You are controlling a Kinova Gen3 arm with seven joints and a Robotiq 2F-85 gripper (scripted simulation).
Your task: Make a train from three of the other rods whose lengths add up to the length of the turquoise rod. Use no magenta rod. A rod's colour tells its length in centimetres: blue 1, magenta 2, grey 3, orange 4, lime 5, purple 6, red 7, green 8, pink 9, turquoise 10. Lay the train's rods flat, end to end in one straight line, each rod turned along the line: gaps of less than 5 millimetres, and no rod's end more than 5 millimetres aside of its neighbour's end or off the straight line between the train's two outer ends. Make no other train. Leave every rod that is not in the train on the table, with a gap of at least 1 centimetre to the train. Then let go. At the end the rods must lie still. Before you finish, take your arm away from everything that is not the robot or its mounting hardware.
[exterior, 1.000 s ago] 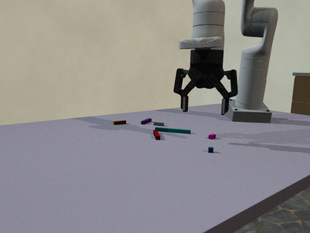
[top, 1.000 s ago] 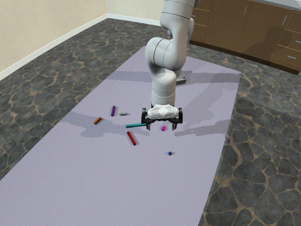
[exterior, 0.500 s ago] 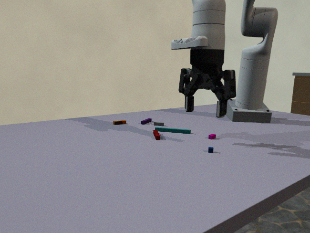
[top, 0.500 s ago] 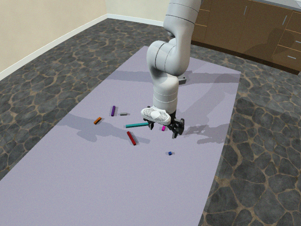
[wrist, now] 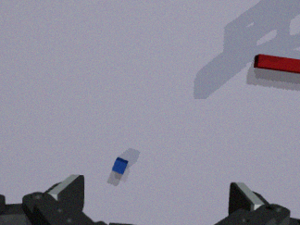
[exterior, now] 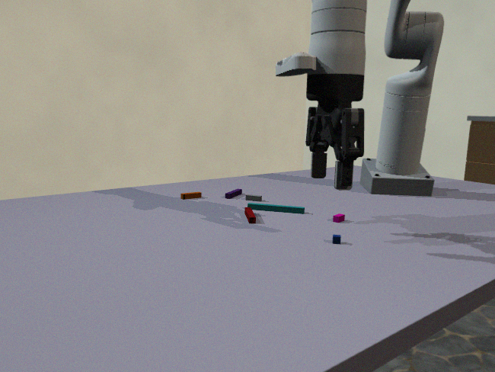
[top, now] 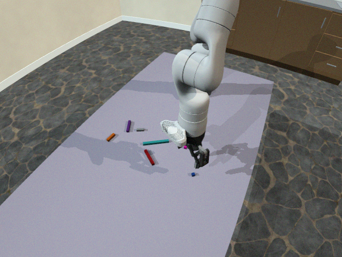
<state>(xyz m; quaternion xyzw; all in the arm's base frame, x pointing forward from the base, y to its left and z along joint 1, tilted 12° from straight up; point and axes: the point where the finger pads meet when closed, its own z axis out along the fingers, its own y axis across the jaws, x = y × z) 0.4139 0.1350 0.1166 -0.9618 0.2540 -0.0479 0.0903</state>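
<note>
Right now the blue rod is 1 cm ahead of my hand, 3 cm to the left of it and 8 cm below it. Also, from my hand: turquoise rod 5 cm behind, 16 cm to the right, 8 cm below; then red rod 2 cm ahead, 14 cm to the right, 8 cm below; then magenta rod 9 cm behind, 5 cm to the right, 8 cm below.
</note>
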